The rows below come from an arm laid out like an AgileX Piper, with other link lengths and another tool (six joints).
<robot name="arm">
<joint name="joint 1" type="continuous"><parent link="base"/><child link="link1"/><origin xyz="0 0 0.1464"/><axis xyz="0 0 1"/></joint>
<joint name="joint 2" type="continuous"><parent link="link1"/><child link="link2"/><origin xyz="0 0 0" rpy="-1.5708 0 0"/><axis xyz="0 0 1"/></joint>
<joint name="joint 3" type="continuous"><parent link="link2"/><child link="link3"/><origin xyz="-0.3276 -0.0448 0"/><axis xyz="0 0 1"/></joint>
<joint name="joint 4" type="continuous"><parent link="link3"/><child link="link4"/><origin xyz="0.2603 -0.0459 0" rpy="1.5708 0 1.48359"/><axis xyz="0 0 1"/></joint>
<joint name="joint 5" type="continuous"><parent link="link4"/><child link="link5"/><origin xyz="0 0 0" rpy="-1.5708 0 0"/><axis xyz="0 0 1"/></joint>
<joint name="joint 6" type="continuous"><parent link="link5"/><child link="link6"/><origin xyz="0 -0.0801 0" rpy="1.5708 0 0"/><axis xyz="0 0 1"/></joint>
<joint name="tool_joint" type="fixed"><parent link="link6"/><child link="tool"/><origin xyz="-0.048 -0.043 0.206" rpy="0 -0.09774 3.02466"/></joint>
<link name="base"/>
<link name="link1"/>
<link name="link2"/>
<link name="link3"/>
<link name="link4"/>
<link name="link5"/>
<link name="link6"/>
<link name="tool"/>
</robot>
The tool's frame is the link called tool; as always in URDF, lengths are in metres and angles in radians. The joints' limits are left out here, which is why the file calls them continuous.
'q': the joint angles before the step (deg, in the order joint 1, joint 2, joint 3, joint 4, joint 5, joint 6). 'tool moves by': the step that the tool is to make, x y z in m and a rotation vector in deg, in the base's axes. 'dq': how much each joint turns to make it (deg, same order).
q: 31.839 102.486 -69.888 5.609 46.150 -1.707
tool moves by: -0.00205 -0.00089 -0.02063 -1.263 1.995 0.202
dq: -0.001 2.475 -0.001 0.055 -0.096 -0.247
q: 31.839 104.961 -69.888 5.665 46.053 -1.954
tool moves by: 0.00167 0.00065 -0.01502 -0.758 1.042 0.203
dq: -0.043 2.158 -0.346 0.000 -0.509 -0.298
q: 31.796 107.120 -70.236 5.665 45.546 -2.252
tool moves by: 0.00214 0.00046 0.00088 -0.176 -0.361 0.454
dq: 0.000 0.107 -0.249 -0.319 -0.052 -0.298
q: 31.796 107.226 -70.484 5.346 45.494 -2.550
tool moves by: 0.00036 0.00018 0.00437 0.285 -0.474 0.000
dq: 0.000 -0.597 0.149 -0.001 -0.105 -0.008
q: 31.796 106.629 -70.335 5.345 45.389 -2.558
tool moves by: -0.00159 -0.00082 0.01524 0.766 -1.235 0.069
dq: 0.000 -2.264 0.554 0.000 0.262 -0.050
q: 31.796 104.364 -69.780 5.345 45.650 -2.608
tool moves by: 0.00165 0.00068 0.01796 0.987 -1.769 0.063
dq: 0.000 -2.146 0.000 -0.112 0.122 0.001
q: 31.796 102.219 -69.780 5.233 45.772 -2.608
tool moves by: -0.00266 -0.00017 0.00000 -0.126 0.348 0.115
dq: 0.104 -0.174 0.057 0.064 0.482 -0.001
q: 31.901 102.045 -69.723 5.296 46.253 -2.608
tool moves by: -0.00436 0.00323 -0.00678 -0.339 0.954 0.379
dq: 0.514 0.691 0.051 0.220 0.244 0.055
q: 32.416 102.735 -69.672 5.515 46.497 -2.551
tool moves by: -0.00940 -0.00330 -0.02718 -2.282 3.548 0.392
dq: 0.248 2.936 0.051 -0.085 1.237 0.000
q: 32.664 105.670 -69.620 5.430 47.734 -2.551
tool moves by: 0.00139 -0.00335 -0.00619 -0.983 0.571 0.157
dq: -0.209 1.000 -0.445 -0.635 0.457 -0.001
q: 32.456 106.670 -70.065 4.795 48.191 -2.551
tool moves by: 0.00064 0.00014 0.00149 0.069 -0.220 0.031
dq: 0.001 -0.156 -0.015 -0.068 -0.052 0.002
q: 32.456 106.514 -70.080 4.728 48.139 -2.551
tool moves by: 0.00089 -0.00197 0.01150 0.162 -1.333 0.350
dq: 0.000 -1.661 0.398 -0.676 0.052 -0.001
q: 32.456 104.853 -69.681 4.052 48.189 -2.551
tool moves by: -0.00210 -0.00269 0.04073 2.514 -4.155 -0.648
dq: 0.115 -6.172 1.726 -0.371 -0.457 0.939
